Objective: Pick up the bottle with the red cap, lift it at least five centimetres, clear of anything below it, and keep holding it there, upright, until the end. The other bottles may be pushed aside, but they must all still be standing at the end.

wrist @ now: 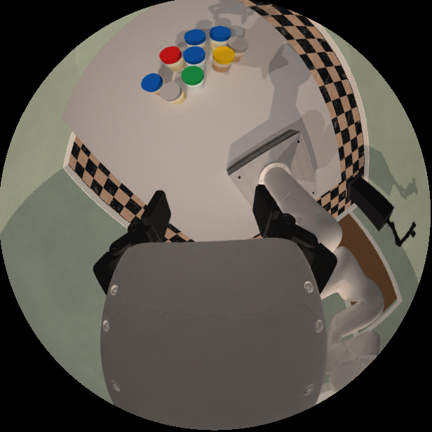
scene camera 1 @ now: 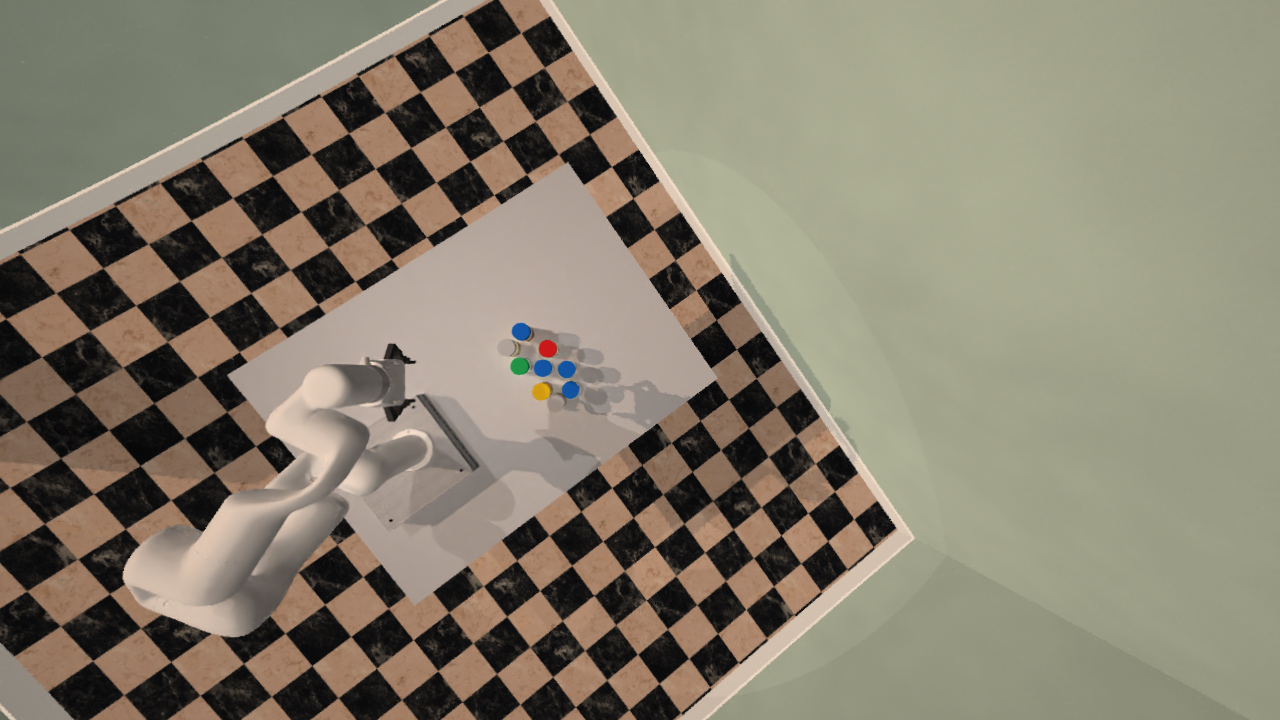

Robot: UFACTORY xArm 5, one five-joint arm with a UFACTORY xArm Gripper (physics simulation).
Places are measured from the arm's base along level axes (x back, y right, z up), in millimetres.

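Pixels of known places: gripper, fingertip midpoint: (scene camera 1: 409,381); arm's base, link origin: (scene camera 1: 412,449).
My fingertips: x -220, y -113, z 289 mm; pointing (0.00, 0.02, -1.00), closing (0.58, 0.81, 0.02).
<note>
For each thing: its top centre in the pictures, then the offset to it from my fingertips. Level surfaces: height alone.
- red-capped bottle, top centre: (scene camera 1: 547,348) dx -290, dy +103, dz -252 mm
- pale table, surface height: dz -357 mm
- third blue-capped bottle, top centre: (scene camera 1: 520,331) dx -256, dy +12, dz -252 mm
- grey-capped bottle, top centre: (scene camera 1: 506,347) dx -192, dy +27, dz -252 mm
- green-capped bottle, top centre: (scene camera 1: 519,366) dx -189, dy +97, dz -252 mm
- yellow-capped bottle, top centre: (scene camera 1: 541,391) dx -195, dy +200, dz -252 mm
The red-capped bottle (scene camera 1: 547,348) (wrist: 171,55) stands upright on the pale table (scene camera 1: 501,250) (wrist: 125,125). A blue-capped bottle (scene camera 1: 542,368) (wrist: 194,55) stands close beside it, another blue-capped bottle (scene camera 1: 566,368) (wrist: 195,37) is near, and a third blue-capped bottle (scene camera 1: 520,331) (wrist: 152,82) stands on the outer side. A grey-capped bottle (scene camera 1: 507,347) (wrist: 171,92) and a green-capped bottle (scene camera 1: 519,365) (wrist: 192,76) stand on the arm's side. My gripper (scene camera 1: 411,383) (wrist: 210,199) is open and empty, well away from the bottles on the arm's side of the table.
A yellow-capped bottle (scene camera 1: 540,391) (wrist: 223,55), a blue-capped bottle (scene camera 1: 570,389) (wrist: 220,34) and a grey-capped bottle (wrist: 239,46) stand in the same cluster. The base plate with a dark bar (scene camera 1: 447,432) (wrist: 265,151) lies beside the gripper.
</note>
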